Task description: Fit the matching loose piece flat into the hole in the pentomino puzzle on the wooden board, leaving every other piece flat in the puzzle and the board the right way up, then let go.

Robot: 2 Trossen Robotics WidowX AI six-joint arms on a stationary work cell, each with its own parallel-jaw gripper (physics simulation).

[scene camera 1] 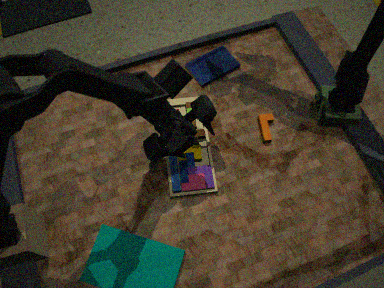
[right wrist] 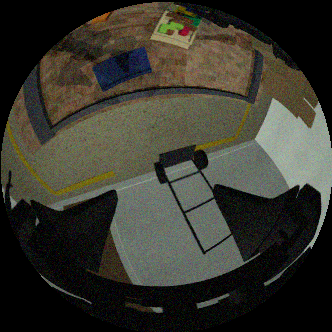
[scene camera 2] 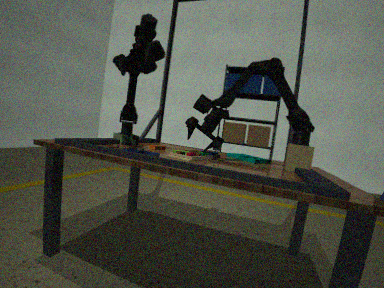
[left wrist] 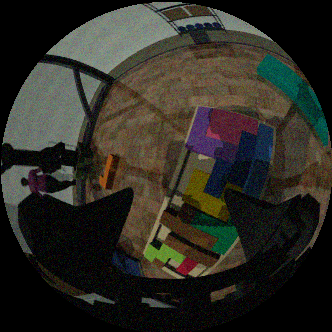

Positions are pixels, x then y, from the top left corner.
Labels:
right gripper: open, holds nothing
a teal sheet (scene camera 1: pixel 115 251): on the table

